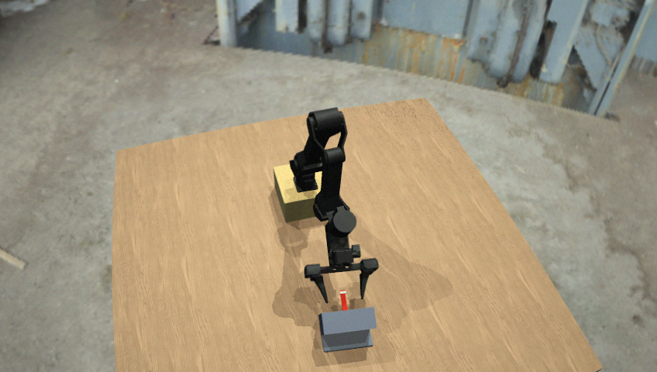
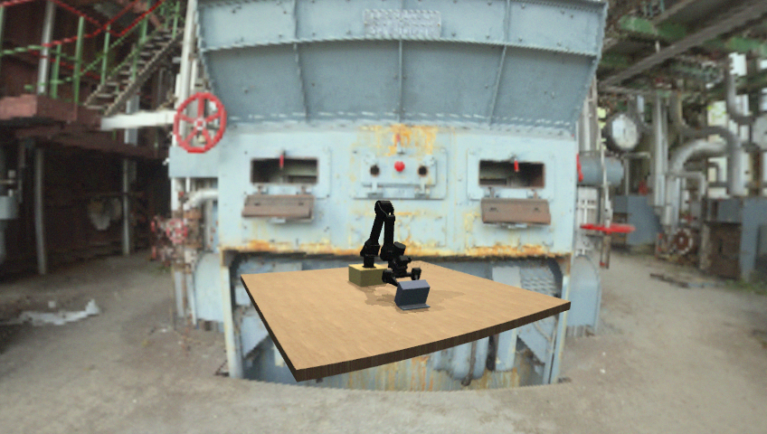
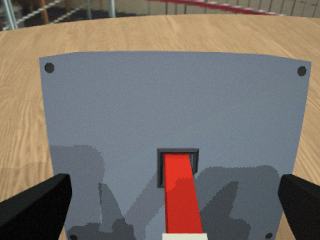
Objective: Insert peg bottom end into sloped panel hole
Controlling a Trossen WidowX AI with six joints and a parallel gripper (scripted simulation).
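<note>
My gripper tip is 10 mm past the red square peg and 10 mm above it. Round my gripper tip: sloped panel 50 mm ahead, 30 mm below, 10 mm to the right.
</note>
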